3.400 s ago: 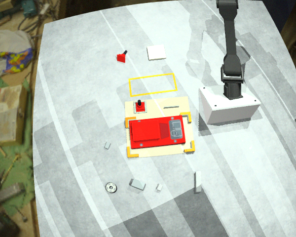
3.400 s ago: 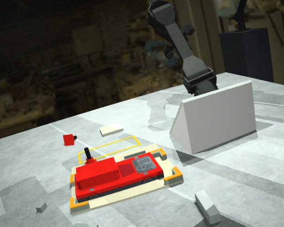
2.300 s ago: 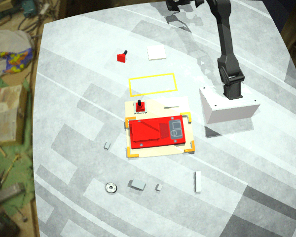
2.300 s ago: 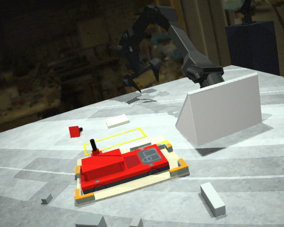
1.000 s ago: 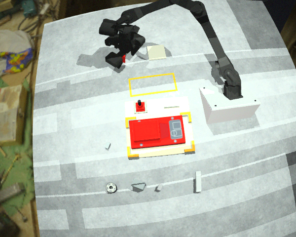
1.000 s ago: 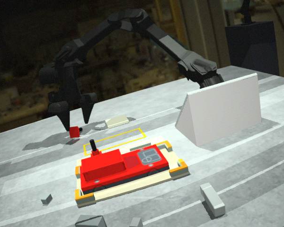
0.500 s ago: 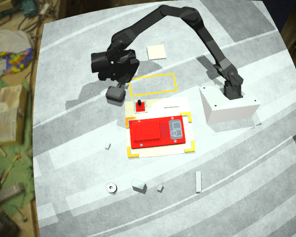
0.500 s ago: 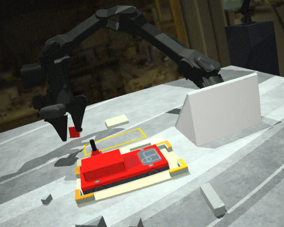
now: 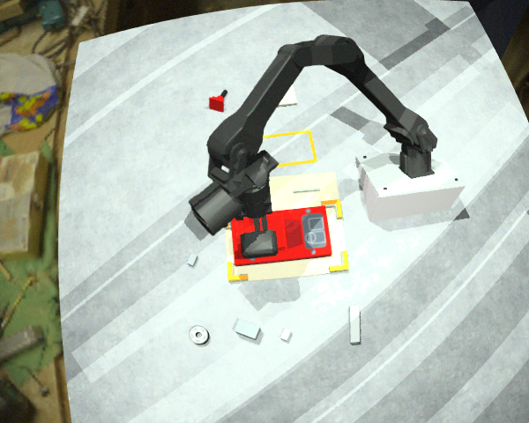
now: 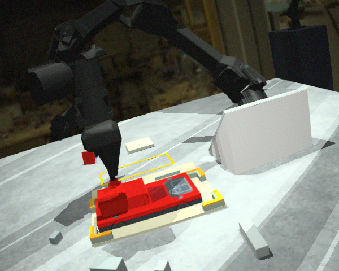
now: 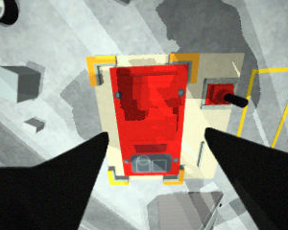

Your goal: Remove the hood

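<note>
My gripper tip is now 60 mm above the hood. Round my gripper tip: cream tile: 350 mm to the right, 130 mm behind, 100 mm below; grey block: 190 mm to the left, 80 mm below, 70 mm ahead.
</note>
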